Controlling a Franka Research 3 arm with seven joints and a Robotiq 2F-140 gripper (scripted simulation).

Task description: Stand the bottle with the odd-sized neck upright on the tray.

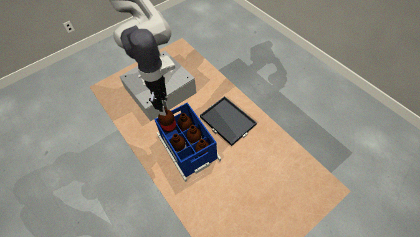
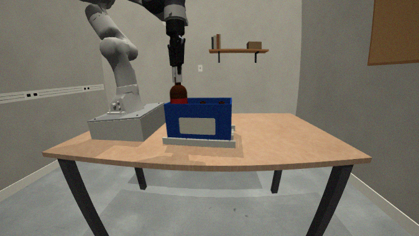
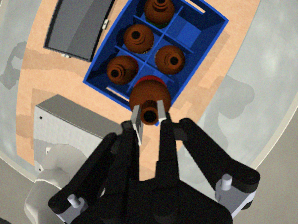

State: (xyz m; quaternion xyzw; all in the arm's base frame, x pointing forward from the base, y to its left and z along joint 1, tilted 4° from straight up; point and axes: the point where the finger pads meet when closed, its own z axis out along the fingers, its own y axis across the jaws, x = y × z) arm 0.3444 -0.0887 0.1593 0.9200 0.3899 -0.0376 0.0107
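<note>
The bottle lies 8 cm below my hand. Round my hand: blue crate 9 cm ahead, 5 cm to the left, 21 cm below; then dark grey tray 6 cm ahead, 31 cm to the left, 28 cm below.
</note>
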